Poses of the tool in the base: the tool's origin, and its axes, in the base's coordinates. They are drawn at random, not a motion.
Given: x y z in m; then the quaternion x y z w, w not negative.
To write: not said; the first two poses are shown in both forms.
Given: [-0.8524 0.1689 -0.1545 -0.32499 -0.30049 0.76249 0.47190]
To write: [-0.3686 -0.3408 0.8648 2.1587 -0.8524 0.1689 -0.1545]
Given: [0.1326 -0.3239 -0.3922 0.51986 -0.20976 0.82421 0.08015]
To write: [0.5215 -0.2104 0.8269 2.9811 0.1326 -0.3239 -0.3922]
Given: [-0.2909 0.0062 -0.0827 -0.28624 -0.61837 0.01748 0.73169]
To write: [-0.4199 -0.9072 0.0256 1.5000 -0.2909 0.0062 -0.0827]
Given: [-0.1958 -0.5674 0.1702 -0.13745 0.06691 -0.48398 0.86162]
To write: [-0.2708 0.1318 -0.9536 1.0647 -0.1958 -0.5674 0.1702]
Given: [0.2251 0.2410 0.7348 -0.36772 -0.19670 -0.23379 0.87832]
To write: [-0.7691 -0.4114 -0.4890 0.9969 0.2251 0.2410 0.7348]
